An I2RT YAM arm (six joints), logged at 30 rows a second.
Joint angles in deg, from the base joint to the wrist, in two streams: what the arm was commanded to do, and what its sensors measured. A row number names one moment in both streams.
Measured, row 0:
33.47, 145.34, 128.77, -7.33, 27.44, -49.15
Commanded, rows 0 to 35:
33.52, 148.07, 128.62, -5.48, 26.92, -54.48
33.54, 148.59, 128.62, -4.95, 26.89, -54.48
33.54, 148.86, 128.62, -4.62, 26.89, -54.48
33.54, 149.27, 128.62, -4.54, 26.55, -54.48
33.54, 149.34, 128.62, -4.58, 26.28, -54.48
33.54, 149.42, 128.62, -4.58, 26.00, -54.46
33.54, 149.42, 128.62, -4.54, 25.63, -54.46
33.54, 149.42, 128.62, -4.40, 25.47, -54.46
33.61, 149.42, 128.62, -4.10, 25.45, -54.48
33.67, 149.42, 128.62, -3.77, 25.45, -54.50
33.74, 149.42, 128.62, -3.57, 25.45, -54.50
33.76, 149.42, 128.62, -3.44, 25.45, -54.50
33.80, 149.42, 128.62, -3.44, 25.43, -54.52
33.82, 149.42, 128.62, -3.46, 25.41, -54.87
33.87, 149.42, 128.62, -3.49, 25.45, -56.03
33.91, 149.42, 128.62, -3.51, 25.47, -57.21
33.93, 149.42, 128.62, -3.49, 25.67, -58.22
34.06, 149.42, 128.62, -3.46, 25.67, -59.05
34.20, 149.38, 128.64, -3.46, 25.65, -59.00
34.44, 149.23, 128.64, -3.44, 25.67, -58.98
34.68, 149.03, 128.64, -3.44, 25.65, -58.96
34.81, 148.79, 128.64, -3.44, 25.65, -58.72
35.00, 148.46, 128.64, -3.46, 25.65, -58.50
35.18, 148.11, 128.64, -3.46, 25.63, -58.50
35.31, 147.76, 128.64, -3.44, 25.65, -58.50
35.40, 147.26, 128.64, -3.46, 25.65, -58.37
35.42, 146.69, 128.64, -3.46, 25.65, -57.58
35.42, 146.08, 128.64, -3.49, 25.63, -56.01
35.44, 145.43, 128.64, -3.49, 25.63, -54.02
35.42, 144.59, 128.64, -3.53, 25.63, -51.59
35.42, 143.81, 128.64, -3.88, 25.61, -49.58
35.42, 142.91, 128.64, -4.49, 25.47, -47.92
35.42, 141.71, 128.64, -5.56, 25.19, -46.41
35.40, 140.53, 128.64, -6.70, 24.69, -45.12
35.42, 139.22, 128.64, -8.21, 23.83, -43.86
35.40, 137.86, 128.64, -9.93, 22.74, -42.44
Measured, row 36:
35.44, 145.99, 128.62, -8.88, 24.91, -49.17
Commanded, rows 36 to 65:
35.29, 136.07, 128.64, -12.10, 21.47, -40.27
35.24, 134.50, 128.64, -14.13, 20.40, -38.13
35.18, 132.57, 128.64, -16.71, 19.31, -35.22
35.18, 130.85, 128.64, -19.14, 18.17, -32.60
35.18, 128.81, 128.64, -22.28, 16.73, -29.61
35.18, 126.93, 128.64, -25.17, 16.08, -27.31
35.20, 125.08, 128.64, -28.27, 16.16, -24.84
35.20, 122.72, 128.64, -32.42, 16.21, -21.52
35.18, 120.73, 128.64, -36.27, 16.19, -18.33
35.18, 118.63, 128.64, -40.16, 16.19, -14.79
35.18, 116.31, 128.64, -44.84, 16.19, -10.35
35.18, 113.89, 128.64, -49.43, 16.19, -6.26
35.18, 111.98, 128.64, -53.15, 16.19, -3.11
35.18, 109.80, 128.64, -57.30, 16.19, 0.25
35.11, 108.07, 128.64, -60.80, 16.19, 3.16
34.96, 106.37, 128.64, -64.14, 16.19, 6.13
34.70, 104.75, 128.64, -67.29, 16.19, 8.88
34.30, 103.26, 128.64, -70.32, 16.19, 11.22
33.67, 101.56, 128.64, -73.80, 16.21, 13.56
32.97, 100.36, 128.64, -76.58, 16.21, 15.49
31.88, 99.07, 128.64, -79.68, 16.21, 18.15
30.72, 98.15, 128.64, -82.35, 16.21, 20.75
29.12, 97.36, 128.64, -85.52, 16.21, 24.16
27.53, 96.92, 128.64, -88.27, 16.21, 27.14
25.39, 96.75, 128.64, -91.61, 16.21, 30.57
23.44, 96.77, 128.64, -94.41, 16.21, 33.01
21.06, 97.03, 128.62, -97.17, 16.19, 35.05
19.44, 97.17, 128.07, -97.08, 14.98, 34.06
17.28, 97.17, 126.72, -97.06, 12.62, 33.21
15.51, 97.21, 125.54, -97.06, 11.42, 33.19
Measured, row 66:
19.38, 97.01, 127.72, -97.03, 14.87, 27.49
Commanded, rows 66 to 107:
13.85, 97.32, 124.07, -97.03, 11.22, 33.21
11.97, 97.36, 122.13, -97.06, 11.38, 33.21
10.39, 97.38, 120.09, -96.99, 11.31, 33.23
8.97, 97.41, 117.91, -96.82, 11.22, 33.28
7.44, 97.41, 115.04, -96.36, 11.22, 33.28
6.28, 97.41, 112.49, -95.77, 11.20, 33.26
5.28, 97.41, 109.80, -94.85, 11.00, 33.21
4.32, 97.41, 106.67, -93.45, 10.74, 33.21
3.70, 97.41, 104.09, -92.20, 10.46, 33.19
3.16, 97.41, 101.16, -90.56, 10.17, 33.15
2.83, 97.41, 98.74, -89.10, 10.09, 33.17
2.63, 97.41, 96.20, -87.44, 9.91, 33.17
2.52, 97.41, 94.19, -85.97, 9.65, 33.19
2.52, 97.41, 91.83, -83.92, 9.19, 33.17
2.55, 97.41, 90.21, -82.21, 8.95, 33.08
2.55, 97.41, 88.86, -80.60, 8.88, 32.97
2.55, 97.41, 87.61, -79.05, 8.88, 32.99
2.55, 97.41, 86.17, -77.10, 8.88, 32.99
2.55, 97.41, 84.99, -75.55, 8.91, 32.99
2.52, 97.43, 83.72, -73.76, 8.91, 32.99
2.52, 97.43, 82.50, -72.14, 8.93, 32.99
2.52, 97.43, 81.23, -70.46, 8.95, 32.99
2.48, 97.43, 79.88, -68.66, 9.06, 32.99
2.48, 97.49, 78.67, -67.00, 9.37, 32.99
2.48, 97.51, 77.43, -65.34, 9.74, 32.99
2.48, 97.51, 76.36, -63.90, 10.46, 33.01
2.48, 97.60, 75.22, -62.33, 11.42, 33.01
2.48, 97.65, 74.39, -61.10, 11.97, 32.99
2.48, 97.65, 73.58, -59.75, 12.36, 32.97
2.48, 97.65, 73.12, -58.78, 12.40, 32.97
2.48, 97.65, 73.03, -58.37, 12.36, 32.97
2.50, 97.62, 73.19, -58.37, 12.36, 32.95
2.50, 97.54, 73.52, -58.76, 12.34, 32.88
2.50, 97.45, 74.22, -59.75, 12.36, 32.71
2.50, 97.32, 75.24, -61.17, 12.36, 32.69
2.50, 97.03, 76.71, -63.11, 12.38, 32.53
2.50, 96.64, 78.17, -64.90, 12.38, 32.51
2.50, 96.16, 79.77, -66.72, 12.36, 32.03
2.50, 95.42, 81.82, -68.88, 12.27, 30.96
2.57, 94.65, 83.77, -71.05, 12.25, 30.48
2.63, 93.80, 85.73, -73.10, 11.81, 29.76
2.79, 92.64, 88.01, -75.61, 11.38, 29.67
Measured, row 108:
2.52, 97.32, 81.45, -73.12, 11.33, 31.44
